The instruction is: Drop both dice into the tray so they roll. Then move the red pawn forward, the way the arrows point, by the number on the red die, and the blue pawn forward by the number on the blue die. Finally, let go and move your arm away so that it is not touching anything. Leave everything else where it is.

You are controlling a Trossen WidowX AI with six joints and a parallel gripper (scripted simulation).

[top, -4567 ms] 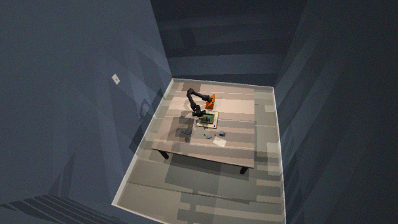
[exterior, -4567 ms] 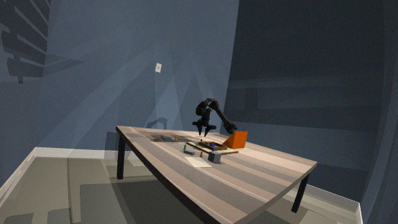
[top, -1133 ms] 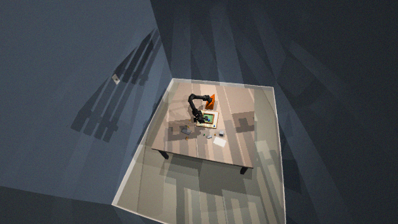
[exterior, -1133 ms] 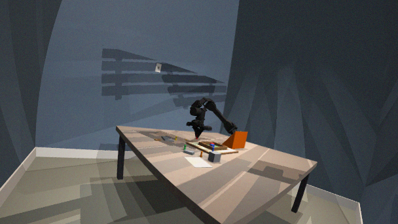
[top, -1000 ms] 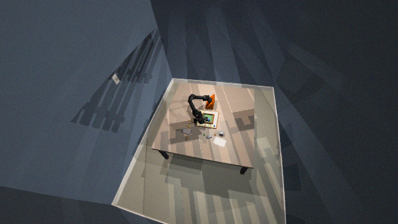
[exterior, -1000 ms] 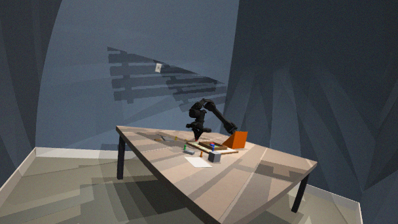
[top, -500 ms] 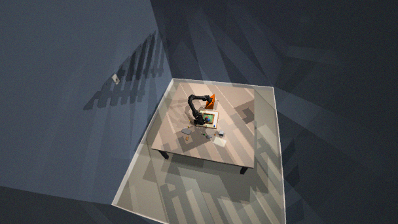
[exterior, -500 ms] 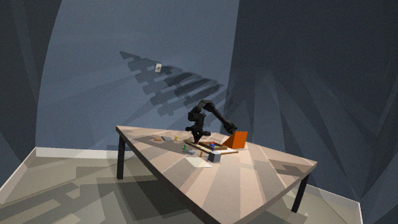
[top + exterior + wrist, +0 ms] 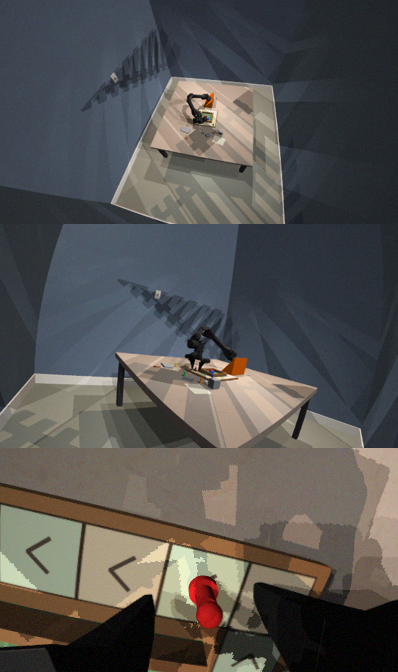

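My gripper tip is now right at the red pawn. From my gripper tip the other things lie so: green pawn (14 cm ahead, 8 cm to the left, 1 cm below); green tray (12 cm behind, 6 cm to the left, 2 cm below); blue pawn (18 cm to the left, 1 cm behind).
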